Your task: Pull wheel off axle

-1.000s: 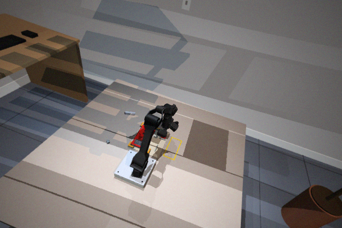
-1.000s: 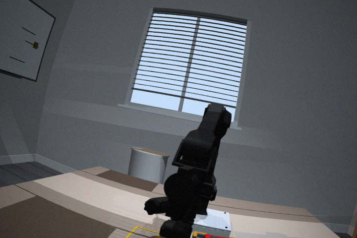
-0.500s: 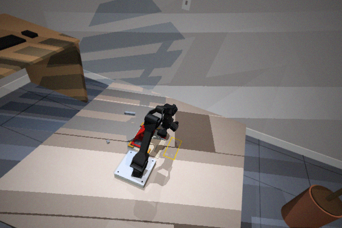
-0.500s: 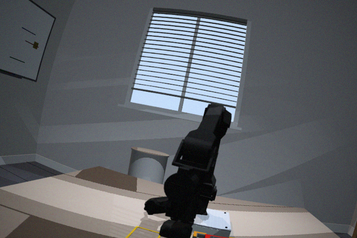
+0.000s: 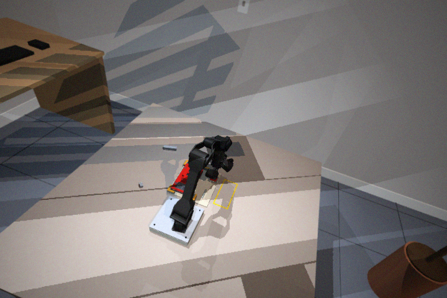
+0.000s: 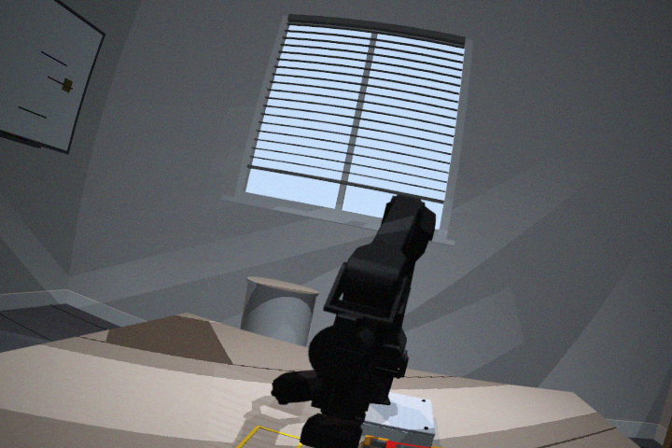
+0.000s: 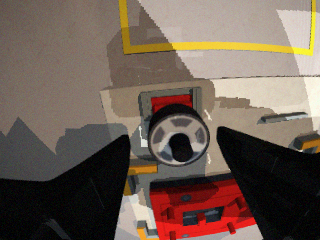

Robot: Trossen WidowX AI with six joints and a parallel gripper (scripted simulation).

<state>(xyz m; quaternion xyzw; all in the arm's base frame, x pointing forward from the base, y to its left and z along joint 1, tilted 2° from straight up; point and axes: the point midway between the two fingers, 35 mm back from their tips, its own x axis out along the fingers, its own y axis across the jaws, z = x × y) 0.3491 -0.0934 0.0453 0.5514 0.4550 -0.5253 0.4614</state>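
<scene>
Right now the upright post is right at my gripper tip.
</scene>
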